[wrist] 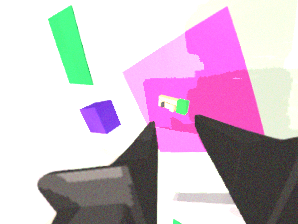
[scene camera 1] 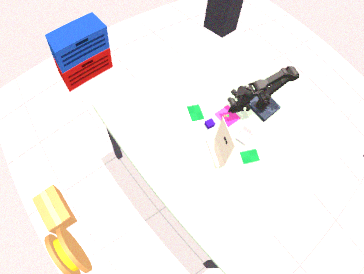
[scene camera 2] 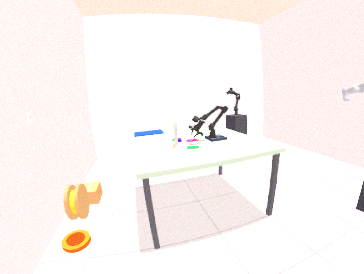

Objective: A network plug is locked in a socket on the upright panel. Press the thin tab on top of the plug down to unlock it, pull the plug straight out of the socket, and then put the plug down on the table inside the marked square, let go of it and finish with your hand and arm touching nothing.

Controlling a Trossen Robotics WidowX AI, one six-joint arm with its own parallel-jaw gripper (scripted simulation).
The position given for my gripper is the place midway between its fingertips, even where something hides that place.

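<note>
There's a magenta marked square [wrist: 205,65] here and a purple cube [wrist: 100,117], and I can see my gripper [wrist: 174,123] as well.
</note>
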